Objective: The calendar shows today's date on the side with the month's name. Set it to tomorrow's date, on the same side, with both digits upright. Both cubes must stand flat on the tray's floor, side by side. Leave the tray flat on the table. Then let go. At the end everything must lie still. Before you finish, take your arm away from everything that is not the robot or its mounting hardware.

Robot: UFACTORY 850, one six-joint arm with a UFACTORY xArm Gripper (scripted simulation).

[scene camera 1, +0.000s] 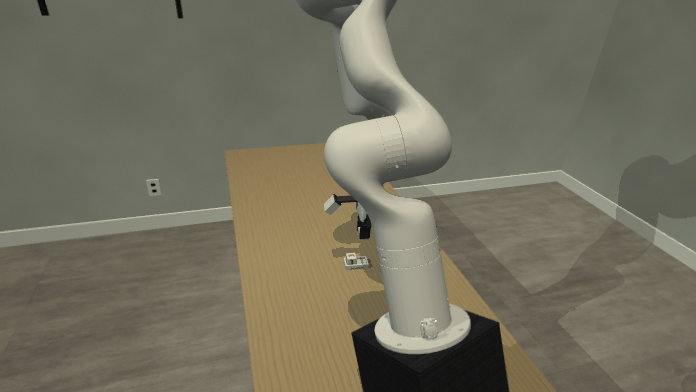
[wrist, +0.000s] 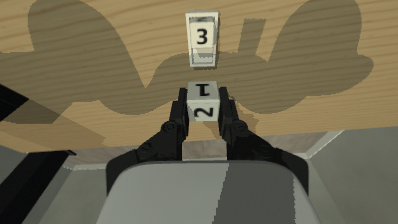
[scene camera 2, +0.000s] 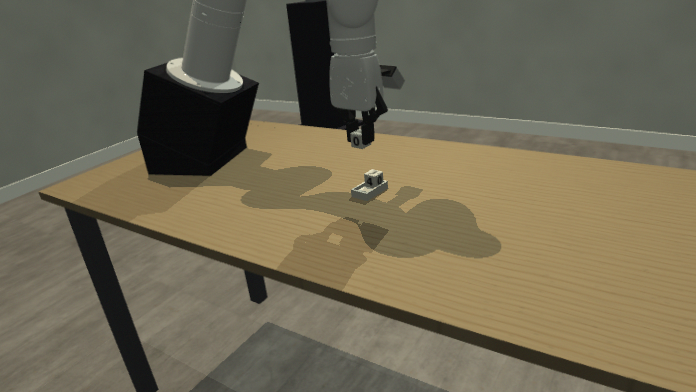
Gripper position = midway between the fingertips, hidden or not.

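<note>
Wrist view: calendar tray [wrist: 201, 57], cube [wrist: 203, 100], my gripper [wrist: 203, 97]. Gripper again [scene camera 2: 361, 141].
</note>
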